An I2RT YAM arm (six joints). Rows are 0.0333 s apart.
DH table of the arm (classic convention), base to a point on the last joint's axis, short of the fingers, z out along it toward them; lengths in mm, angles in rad. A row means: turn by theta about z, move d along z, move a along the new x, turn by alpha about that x. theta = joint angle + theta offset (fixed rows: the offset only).
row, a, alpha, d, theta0
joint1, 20, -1.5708, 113.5, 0
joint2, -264, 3.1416, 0, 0
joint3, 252.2, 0, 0, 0.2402
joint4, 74, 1.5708, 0, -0.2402
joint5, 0, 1.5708, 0, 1.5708
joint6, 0, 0, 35.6, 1.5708
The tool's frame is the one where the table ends.
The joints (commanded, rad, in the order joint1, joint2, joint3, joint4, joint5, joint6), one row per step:
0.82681 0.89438 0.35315 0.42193 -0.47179 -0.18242
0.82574 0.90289 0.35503 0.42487 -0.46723 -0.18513
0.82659 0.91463 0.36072 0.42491 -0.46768 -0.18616
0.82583 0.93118 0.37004 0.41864 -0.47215 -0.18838
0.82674 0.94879 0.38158 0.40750 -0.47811 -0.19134
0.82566 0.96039 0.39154 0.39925 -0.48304 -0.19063
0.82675 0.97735 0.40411 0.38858 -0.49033 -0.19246
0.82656 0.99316 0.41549 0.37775 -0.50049 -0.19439
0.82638 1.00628 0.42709 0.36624 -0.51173 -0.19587
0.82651 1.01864 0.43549 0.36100 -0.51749 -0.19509
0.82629 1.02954 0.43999 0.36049 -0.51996 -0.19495
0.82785 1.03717 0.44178 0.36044 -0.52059 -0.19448
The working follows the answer.
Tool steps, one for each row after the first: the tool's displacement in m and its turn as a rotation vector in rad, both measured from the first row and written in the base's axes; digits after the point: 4 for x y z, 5 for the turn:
0.0011 0.0007 -0.0006 -0.00381 -0.00050 -0.00530
0.0023 0.0022 -0.0008 -0.00848 0.00261 -0.00389
0.0041 0.0042 -0.0013 -0.01860 0.01005 0.00007
0.0058 0.0065 -0.0018 -0.03146 0.01947 0.00729
0.0073 0.0081 -0.0014 -0.03801 0.02741 0.01103
0.0089 0.0105 -0.0015 -0.04873 0.03671 0.01962
0.0105 0.0126 -0.0017 -0.05918 0.04648 0.02977
0.0118 0.0146 -0.0015 -0.06766 0.05538 0.04093
0.0131 0.0163 -0.0017 -0.07341 0.06320 0.04665
0.0143 0.0175 -0.0024 -0.07804 0.06845 0.04885
0.0147 0.0186 -0.0033 -0.08214 0.07302 0.05097

Tool pose at each row, in the base's axes (x y z in m, rotation vector in rad; rounded; the steps above come from the unrounded poses):
0.1239 0.1585 0.2320 -1.15040 1.32566 0.87369
0.1251 0.1592 0.2314 -1.14951 1.32993 0.86732
0.1262 0.1607 0.2312 -1.15326 1.33447 0.86778
0.1280 0.1627 0.2307 -1.16184 1.34446 0.86985
0.1297 0.1651 0.2303 -1.17441 1.35610 0.87405
0.1312 0.1666 0.2306 -1.17992 1.36457 0.87836
0.1328 0.1690 0.2306 -1.19192 1.37423 0.88469
0.1344 0.1712 0.2303 -1.20478 1.38337 0.89265
0.1357 0.1731 0.2305 -1.21714 1.39015 0.90192
0.1370 0.1748 0.2303 -1.22357 1.39710 0.90807
0.1382 0.1761 0.2296 -1.22724 1.40300 0.91055
0.1386 0.1771 0.2287 -1.23064 1.40808 0.91280

